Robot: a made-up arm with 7 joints. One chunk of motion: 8 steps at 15 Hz.
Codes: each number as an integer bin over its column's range. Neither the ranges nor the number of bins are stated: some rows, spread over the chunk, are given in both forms.
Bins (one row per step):
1: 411 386 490 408 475 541 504
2: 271 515 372 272 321 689 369
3: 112 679 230 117 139 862 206
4: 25 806 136 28 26 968 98
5: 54 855 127 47 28 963 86
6: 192 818 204 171 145 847 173
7: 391 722 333 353 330 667 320
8: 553 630 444 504 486 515 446
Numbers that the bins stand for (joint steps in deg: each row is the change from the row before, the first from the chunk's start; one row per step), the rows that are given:
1: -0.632 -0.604 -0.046 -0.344 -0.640 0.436 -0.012
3: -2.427 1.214 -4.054 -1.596 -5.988 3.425 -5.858
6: -1.947 2.077 -4.455 -1.364 -5.892 3.285 -6.506
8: 0.221 0.910 -0.756 0.069 -0.465 0.194 -1.150
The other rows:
2: -1.472 0.196 -1.865 -0.929 -3.091 1.814 -2.660
4: -2.950 2.002 -5.504 -1.979 -7.786 4.411 -7.977
5: -2.776 2.306 -5.642 -1.898 -7.754 4.365 -8.213
7: -0.752 1.481 -2.467 -0.581 -2.948 1.609 -3.622

